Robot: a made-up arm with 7 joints.
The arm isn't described. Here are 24 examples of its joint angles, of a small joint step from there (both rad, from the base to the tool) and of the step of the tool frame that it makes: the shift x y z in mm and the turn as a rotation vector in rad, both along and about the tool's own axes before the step.
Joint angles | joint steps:
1: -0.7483 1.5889 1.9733 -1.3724 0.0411 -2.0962 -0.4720 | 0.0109 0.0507 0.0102 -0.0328 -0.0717 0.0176 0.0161
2: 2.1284 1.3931 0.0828 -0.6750 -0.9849 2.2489 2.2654 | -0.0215 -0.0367 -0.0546 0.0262 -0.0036 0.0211 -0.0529
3: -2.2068 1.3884 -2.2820 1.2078 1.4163 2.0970 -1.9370 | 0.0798 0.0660 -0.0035 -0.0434 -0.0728 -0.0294 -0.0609
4: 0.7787 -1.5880 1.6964 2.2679 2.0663 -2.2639 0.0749 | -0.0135 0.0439 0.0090 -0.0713 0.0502 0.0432 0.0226
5: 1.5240 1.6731 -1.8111 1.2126 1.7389 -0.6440 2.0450 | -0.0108 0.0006 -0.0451 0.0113 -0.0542 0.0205 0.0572
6: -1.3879 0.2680 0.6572 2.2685 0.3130 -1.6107 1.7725 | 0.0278 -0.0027 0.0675 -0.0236 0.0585 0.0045 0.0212
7: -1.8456 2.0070 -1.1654 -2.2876 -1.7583 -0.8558 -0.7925 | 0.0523 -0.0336 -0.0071 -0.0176 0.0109 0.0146 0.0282
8: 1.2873 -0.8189 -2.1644 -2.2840 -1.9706 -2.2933 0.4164 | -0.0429 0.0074 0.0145 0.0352 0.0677 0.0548 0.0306
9: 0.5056 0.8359 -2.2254 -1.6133 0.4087 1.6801 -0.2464 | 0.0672 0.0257 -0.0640 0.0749 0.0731 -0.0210 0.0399
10: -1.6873 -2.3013 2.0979 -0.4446 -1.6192 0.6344 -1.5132 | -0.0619 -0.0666 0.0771 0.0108 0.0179 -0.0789 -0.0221
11: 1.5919 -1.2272 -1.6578 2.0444 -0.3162 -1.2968 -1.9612 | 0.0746 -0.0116 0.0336 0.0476 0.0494 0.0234 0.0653
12: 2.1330 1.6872 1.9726 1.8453 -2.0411 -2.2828 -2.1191 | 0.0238 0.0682 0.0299 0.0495 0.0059 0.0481 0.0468
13: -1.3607 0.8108 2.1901 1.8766 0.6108 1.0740 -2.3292 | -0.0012 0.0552 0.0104 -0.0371 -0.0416 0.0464 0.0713
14: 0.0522 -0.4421 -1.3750 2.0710 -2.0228 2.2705 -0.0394 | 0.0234 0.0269 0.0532 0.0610 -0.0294 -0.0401 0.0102
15: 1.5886 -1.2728 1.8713 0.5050 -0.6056 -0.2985 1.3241 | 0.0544 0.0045 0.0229 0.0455 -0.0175 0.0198 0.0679
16: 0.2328 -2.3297 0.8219 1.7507 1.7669 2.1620 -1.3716 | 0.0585 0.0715 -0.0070 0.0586 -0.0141 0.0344 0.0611
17: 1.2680 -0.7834 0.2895 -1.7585 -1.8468 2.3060 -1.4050 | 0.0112 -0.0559 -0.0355 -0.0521 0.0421 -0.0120 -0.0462
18: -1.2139 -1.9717 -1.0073 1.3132 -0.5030 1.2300 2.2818 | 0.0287 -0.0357 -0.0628 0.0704 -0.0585 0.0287 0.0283
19: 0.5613 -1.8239 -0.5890 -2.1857 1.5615 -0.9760 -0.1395 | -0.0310 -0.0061 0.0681 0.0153 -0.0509 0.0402 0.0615
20: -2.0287 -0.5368 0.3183 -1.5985 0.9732 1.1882 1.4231 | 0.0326 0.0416 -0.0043 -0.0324 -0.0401 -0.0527 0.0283
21: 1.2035 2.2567 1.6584 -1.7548 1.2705 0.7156 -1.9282 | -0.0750 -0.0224 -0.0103 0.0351 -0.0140 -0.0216 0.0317
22: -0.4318 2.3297 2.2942 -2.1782 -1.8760 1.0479 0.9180 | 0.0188 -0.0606 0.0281 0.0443 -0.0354 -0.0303 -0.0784
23: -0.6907 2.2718 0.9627 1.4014 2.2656 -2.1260 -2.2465 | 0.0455 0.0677 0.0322 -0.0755 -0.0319 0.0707 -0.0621
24: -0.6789 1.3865 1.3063 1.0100 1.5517 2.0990 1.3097 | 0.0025 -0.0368 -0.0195 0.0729 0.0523 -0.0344 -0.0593
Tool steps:
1: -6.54 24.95 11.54 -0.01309 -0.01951 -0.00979
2: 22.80 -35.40 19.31 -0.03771 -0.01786 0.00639
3: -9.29 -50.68 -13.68 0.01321 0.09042 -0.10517
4: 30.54 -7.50 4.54 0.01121 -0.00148 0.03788
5: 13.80 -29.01 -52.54 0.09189 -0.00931 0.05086
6: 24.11 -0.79 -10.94 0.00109 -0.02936 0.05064
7: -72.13 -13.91 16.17 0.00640 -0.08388 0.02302
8: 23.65 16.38 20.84 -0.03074 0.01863 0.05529
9: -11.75 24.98 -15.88 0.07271 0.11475 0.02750
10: 2.71 -0.66 -25.78 -0.03181 0.09673 -0.10207
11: 43.62 -44.50 -20.05 0.10527 0.05021 0.06300
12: 48.40 39.52 15.69 -0.02587 0.02265 -0.03277
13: 28.19 4.74 12.50 0.00346 -0.05703 0.15243
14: -4.19 -22.06 -18.56 0.08105 -0.06219 -0.01521
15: 34.57 -0.36 -18.77 0.02349 0.00938 0.07526
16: 29.25 33.47 -14.45 -0.00446 -0.01691 0.11311
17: -36.78 21.42 -0.32 0.01441 -0.00235 -0.09805
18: 17.79 -19.95 -80.09 0.11319 -0.08437 0.07222
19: 68.14 12.89 8.40 -0.05655 0.08359 0.04894
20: 32.41 -13.69 -1.75 0.01780 -0.13321 0.07300
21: -29.38 -14.17 32.43 -0.06672 0.04364 0.00856
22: 44.99 -27.95 -36.95 0.06868 -0.00112 0.01055
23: -7.19 6.86 -28.91 0.14382 0.05376 -0.08590
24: -63.69 15.75 1.74 -0.01014 0.04981 -0.13966
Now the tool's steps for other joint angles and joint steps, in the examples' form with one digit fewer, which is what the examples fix.
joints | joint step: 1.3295 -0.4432 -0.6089 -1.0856 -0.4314 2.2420 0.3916 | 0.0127 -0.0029 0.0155 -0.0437 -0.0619 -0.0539 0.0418
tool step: 16.0 -2.1 10.8 0.0044 -0.0710 0.0726
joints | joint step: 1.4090 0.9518 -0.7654 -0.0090 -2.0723 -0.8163 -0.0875 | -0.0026 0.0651 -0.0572 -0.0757 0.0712 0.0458 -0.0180
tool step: -37.4 46.6 57.8 -0.1244 -0.0889 -0.0747
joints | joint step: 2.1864 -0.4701 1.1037 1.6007 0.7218 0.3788 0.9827 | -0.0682 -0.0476 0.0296 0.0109 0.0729 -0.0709 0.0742
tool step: -73.6 18.6 -7.6 0.0013 -0.1104 -0.0593
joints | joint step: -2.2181 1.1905 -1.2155 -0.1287 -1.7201 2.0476 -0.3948 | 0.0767 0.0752 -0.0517 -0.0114 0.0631 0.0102 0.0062
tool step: 26.5 75.8 86.4 -0.1139 -0.0102 0.0467
